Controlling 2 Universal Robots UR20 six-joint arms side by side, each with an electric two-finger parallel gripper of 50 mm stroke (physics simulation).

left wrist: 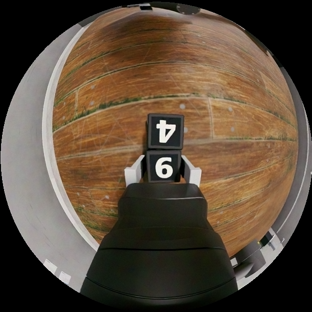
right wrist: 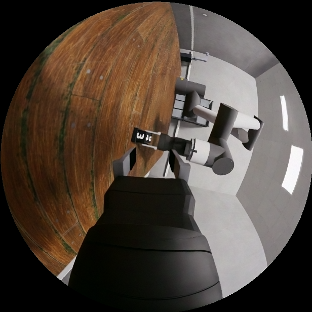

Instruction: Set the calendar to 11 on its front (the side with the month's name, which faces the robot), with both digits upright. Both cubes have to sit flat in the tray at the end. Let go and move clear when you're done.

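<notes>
A black cube (left wrist: 165, 132) with a white 4 on top, upside down in the left wrist view, stands at the centre. A second black cube (left wrist: 164, 167) sits against it, its top showing a white digit that reads as 9 or a turned 6. My left gripper (left wrist: 162, 161) (right wrist: 143, 137) is open, with its fingers on either side of the second cube. In the right wrist view the first cube (right wrist: 140, 136) shows a 3 on its side; the other cube (right wrist: 149, 138) is partly covered by the finger. My right gripper (right wrist: 152, 155) is open and empty, away from the cubes. The calendar tray and month name cannot be made out.
The brown wooden table (left wrist: 240, 115) (right wrist: 80, 110) lies under the cubes. The left arm (right wrist: 202, 151) reaches in from the right in the right wrist view. A dark rack (right wrist: 176, 118) stands beyond the table edge.
</notes>
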